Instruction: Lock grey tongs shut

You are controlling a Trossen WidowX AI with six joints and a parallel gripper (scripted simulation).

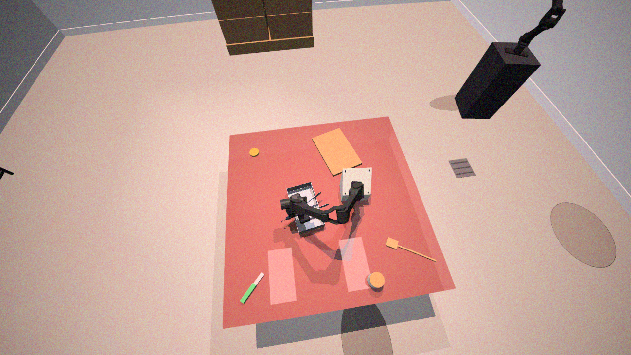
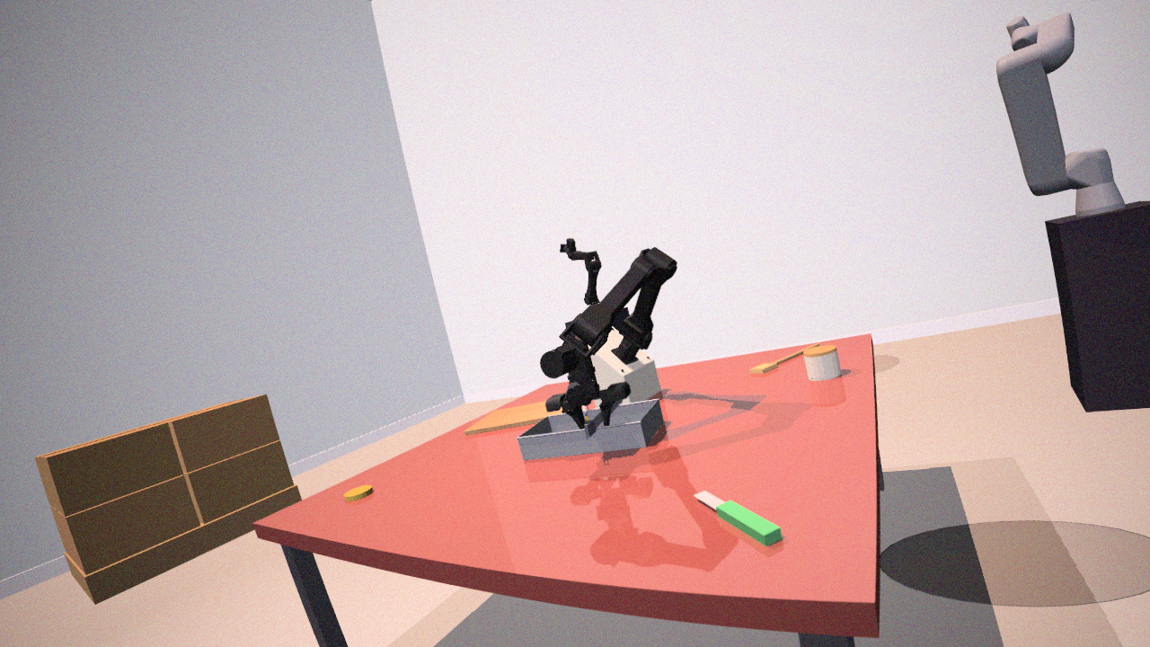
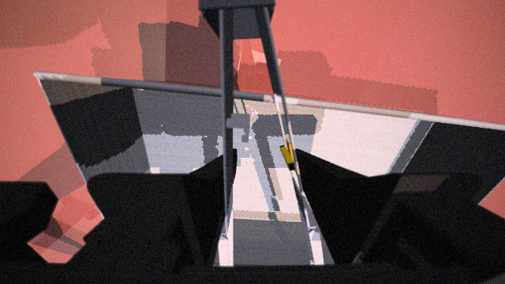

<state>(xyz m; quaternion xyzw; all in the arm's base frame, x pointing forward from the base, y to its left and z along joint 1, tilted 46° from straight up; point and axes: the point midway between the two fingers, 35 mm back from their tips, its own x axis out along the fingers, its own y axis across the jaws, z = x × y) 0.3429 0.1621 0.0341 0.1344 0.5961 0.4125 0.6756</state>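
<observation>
My gripper tip is now 30 mm past the grey roasting tin and 40 mm to the left of it. The rest, counted from my gripper tip: green-handled tool (250 mm ahead, 430 mm to the left, 20 mm below); then wooden board (240 mm behind, 500 mm to the right, 20 mm below); then orange disc (370 mm ahead, 480 mm to the right, 20 mm below).
</observation>
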